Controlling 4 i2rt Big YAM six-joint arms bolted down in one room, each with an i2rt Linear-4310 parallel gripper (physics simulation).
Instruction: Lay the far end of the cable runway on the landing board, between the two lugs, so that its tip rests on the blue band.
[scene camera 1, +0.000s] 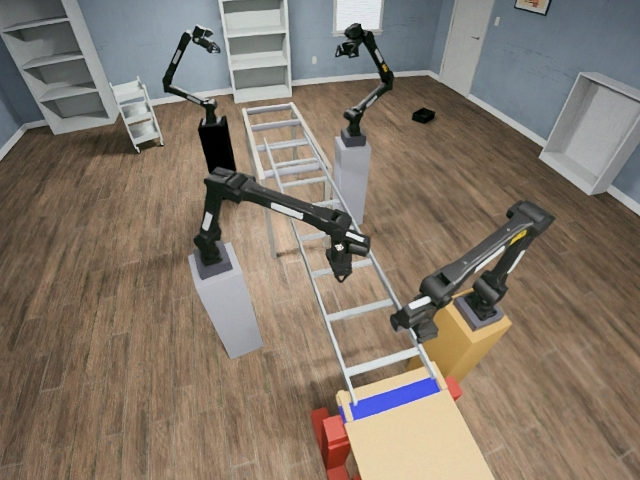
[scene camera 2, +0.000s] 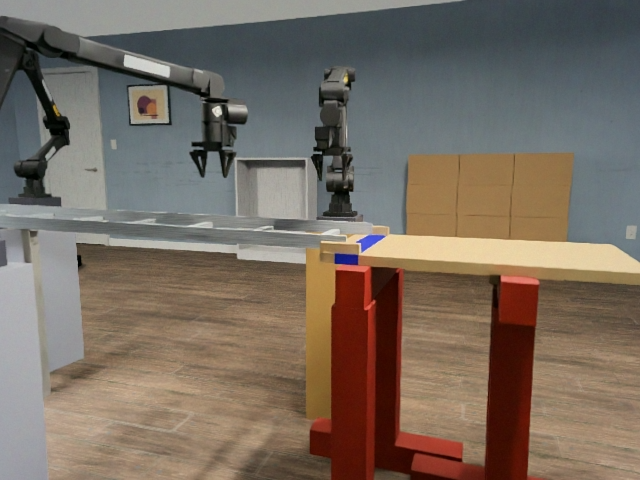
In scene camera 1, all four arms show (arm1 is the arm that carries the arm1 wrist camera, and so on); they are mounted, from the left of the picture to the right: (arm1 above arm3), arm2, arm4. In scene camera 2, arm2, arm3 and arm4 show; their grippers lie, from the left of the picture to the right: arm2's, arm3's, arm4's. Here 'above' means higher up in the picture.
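Observation:
The grey ladder-like cable runway (scene camera 1: 360, 311) (scene camera 2: 170, 230) runs from the pale trestle frame to the landing board (scene camera 1: 418, 439) (scene camera 2: 491, 251). Its far-end rails lie between the left lug (scene camera 1: 344, 406) and right lug (scene camera 1: 440, 375). The left tip overlaps the blue band (scene camera 1: 395, 398) (scene camera 2: 371, 242); the right tip is at the band's edge. Contact underneath is partly hidden. Arm3's gripper (scene camera 1: 341, 277) (scene camera 2: 212, 173) and arm4's gripper (scene camera 2: 332, 173) are open, empty, above the runway. Arm1's gripper (scene camera 1: 215, 49) and arm2's gripper (scene camera 1: 345, 53) are raised and look open, away from the runway.
The pale trestle frame (scene camera 1: 268, 222) carries the runway's back end. Red trestle legs (scene camera 2: 353, 361) stand under the board. Pedestals flank the runway: black (scene camera 1: 217, 144), grey (scene camera 1: 227, 304), pale (scene camera 1: 352, 175) and yellow (scene camera 1: 467, 346). A white cart (scene camera 1: 145, 138) stands at the back left.

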